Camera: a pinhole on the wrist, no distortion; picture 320 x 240 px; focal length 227.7 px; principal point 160.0 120.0 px. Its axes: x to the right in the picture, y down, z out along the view. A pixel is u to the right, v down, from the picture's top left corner.
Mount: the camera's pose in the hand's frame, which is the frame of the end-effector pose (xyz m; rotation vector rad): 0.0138 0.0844 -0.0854 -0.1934 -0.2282 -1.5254
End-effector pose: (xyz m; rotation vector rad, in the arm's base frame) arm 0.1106 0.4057 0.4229 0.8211 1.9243 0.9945
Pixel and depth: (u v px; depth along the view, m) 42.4 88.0 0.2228
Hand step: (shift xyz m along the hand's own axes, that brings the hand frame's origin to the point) -0.0271 0.2533 0.0980
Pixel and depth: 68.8 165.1 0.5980
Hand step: 0.1086 0.4787 0.4289
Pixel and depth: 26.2 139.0 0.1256
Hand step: 0.0186 0.1893 0.0161
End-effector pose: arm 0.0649 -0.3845 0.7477 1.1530 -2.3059 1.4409
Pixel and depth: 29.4 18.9 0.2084
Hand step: -0.0880 0.2515 0.0819
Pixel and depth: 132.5 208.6 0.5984
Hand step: 0.2282 0.3220 0.4759
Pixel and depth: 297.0 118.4 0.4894
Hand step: 0.0066 -0.0691 0.4647
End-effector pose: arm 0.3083 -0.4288 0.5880 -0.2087 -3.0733 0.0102
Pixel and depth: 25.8 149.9 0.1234
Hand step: 0.0244 0.1879 0.0144
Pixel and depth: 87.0 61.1 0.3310
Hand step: -0.0839 0.2715 0.2037
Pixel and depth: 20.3 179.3 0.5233
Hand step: 0.1259 0.5380 0.3355
